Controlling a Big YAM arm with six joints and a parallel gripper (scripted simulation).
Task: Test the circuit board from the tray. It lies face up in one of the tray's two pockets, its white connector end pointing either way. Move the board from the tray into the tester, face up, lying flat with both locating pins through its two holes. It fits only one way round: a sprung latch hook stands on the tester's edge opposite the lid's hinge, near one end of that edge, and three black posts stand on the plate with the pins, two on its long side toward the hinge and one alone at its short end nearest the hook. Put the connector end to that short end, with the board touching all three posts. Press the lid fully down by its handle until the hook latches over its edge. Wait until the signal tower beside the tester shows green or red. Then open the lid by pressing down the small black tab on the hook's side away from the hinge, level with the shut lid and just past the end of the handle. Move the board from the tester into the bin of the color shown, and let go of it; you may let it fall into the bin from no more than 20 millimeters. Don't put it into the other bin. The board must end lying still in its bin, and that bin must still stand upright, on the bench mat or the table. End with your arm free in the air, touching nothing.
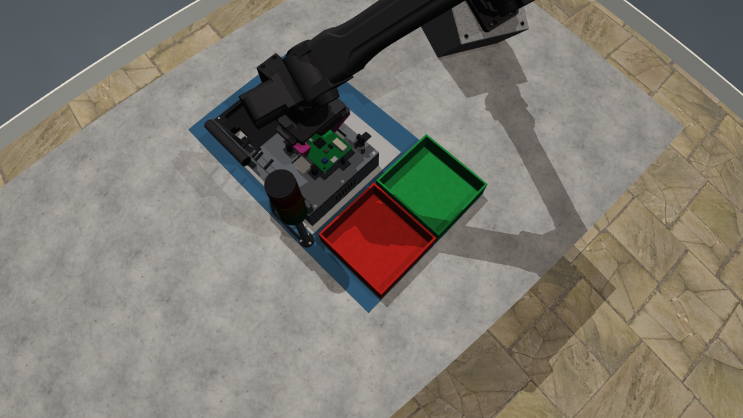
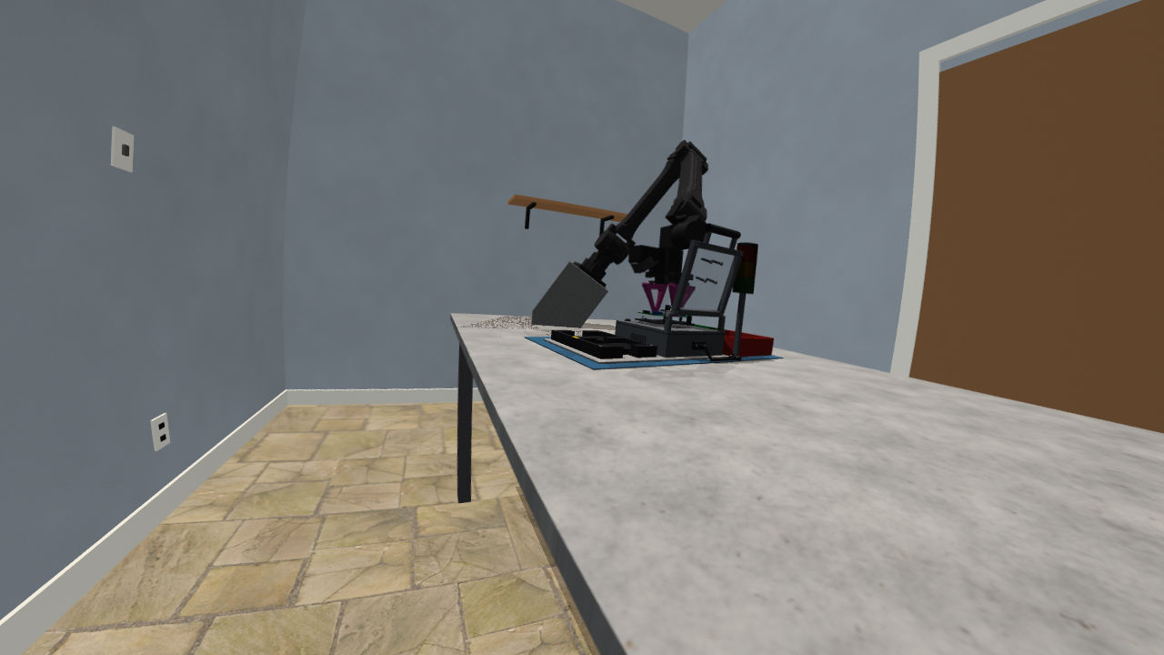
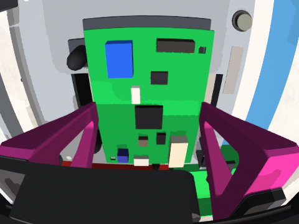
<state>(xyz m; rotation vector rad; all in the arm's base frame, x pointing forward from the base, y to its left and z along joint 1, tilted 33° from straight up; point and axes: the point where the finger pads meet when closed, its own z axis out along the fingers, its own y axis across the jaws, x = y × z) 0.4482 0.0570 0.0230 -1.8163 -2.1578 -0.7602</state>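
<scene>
The green circuit board is right at my hand. The rest, counted from my hand: clear lid (120 mm ahead, 30 mm to the left, 90 mm above); then tester plate (10 mm ahead, 10 mm to the left, 20 mm below); then latch hook (70 mm behind, 40 mm to the left).
</scene>
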